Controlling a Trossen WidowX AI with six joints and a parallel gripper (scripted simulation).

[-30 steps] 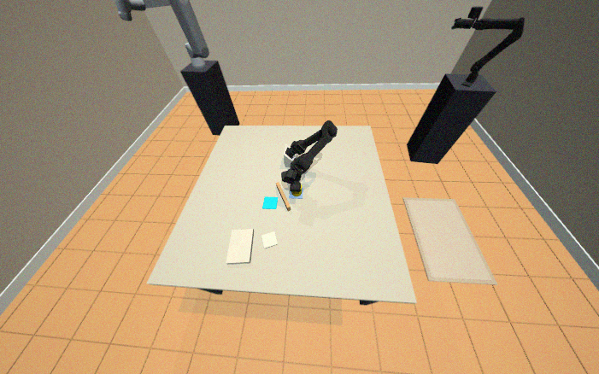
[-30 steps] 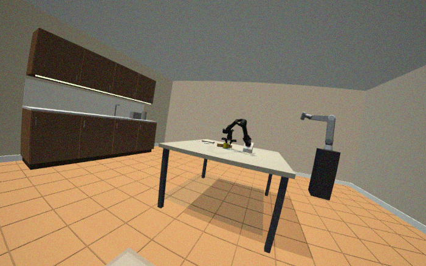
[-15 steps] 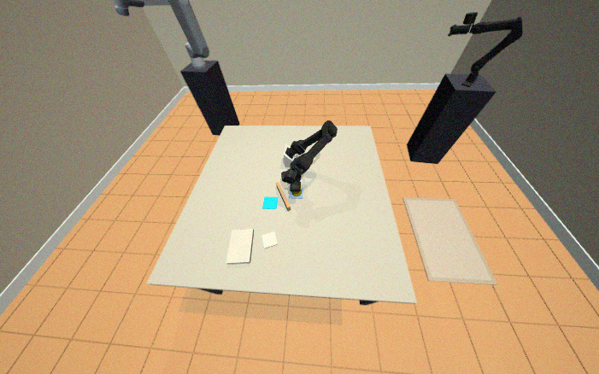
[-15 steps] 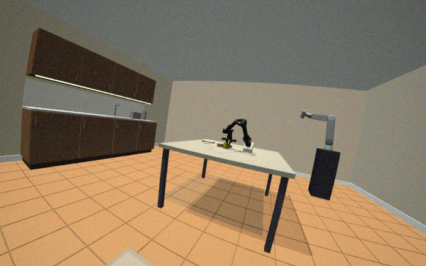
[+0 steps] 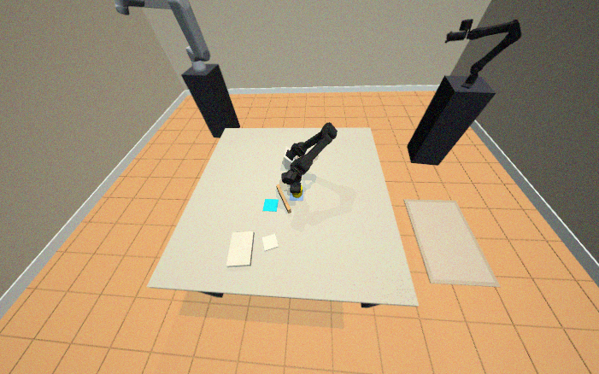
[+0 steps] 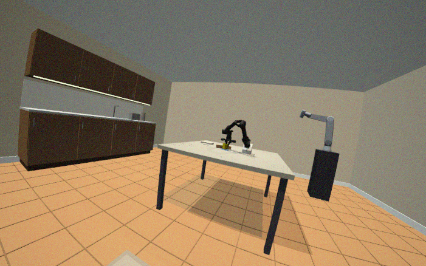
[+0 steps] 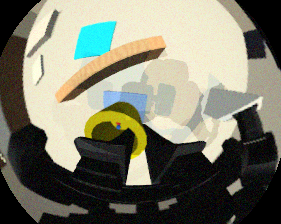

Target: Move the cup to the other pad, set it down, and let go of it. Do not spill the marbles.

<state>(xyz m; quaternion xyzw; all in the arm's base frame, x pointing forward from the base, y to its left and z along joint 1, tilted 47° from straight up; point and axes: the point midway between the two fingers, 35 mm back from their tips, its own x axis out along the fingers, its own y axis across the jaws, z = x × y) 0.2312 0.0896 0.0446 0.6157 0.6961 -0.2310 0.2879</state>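
My gripper tip is now 50 mm above the light blue pad and 30 mm short of it. Round my gripper tip: wooden bar 80 mm ahead, 70 mm to the right, 30 mm below; then yellow cup 20 mm ahead.
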